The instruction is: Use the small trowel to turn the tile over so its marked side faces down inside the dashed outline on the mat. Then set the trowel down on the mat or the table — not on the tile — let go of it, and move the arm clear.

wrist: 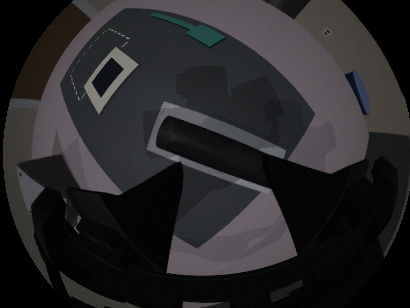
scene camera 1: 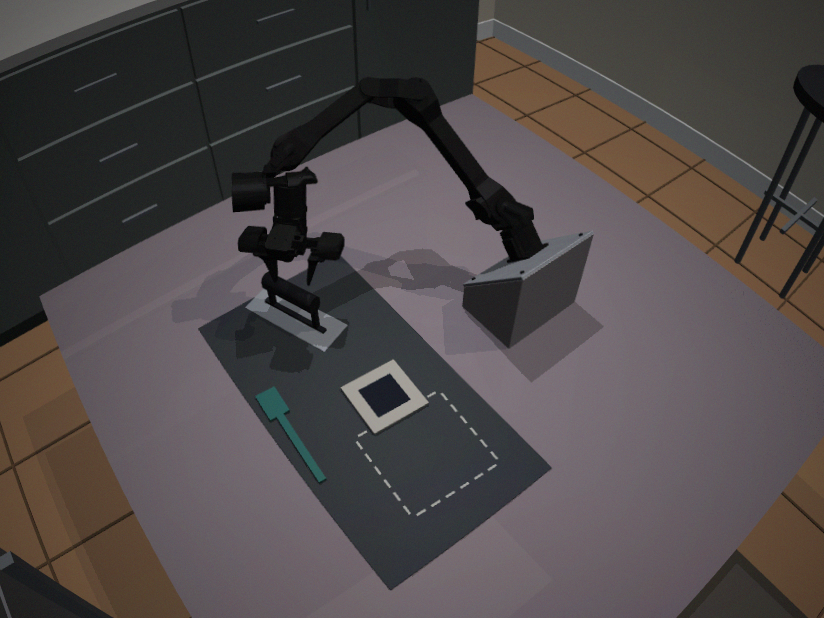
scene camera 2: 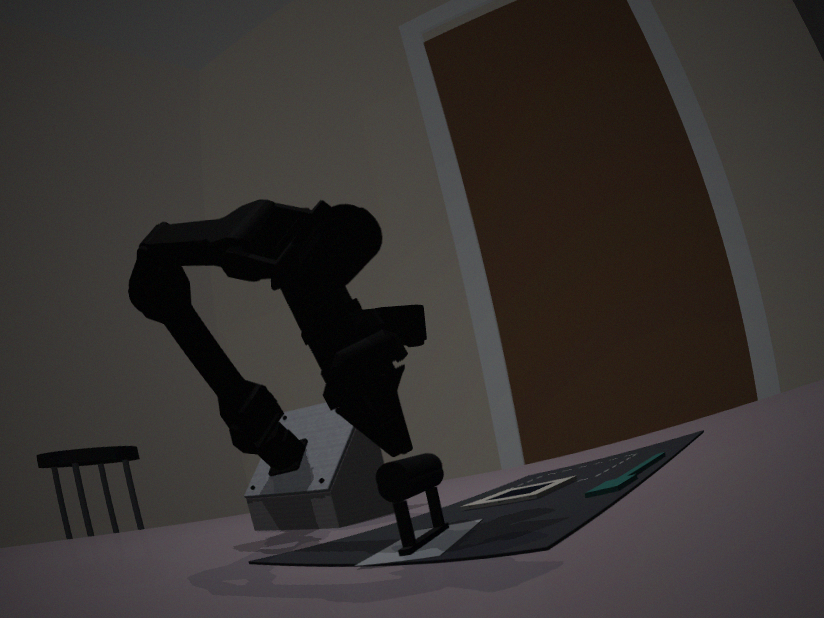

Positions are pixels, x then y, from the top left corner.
Scene:
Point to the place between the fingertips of my gripper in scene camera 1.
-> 292, 283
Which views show my gripper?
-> The wrist view, scene camera 1 and scene camera 2: all of them.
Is my gripper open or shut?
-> Open.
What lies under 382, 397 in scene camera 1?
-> A tile.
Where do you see a tile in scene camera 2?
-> At 512, 495

